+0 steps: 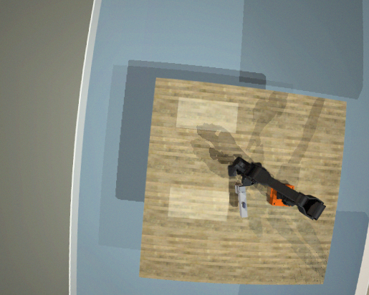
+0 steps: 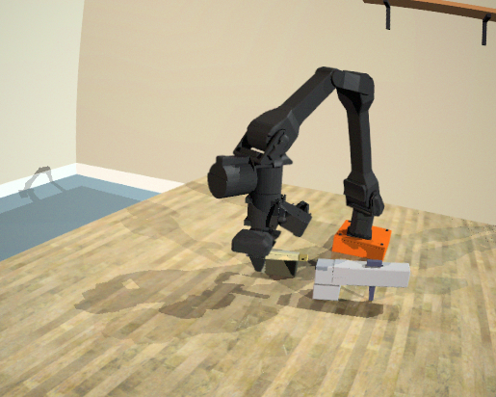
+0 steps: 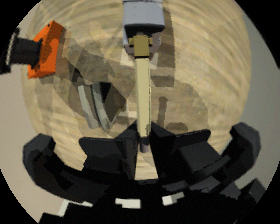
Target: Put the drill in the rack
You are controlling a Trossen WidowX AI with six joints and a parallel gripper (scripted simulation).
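The drill lies 4 cm to the left of my gripper tip and 4 cm above it. Round my gripper tip: housing (19 cm to the left, 2 cm above); grey slatted rack (7 cm behind, 3 cm to the left, 1 cm below); thin dark blue key (22 cm to the left, 2 cm above).
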